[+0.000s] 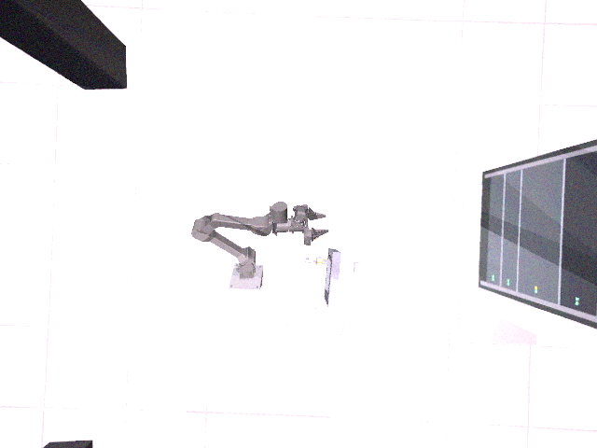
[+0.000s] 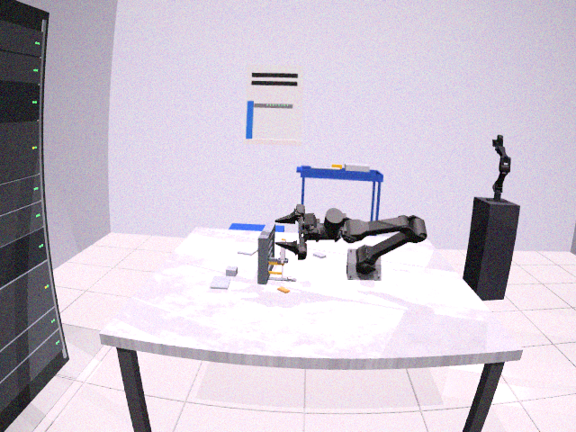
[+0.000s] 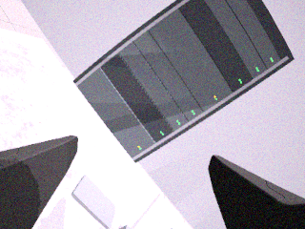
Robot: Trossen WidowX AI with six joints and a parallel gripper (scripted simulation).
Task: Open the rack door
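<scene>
The orange handle is 170 mm to the right of my gripper tip, 140 mm below it and 40 mm behind it. The rest, counted from my gripper tip: orange piece 240 mm below, 70 mm to the right, 40 mm behind.
</scene>
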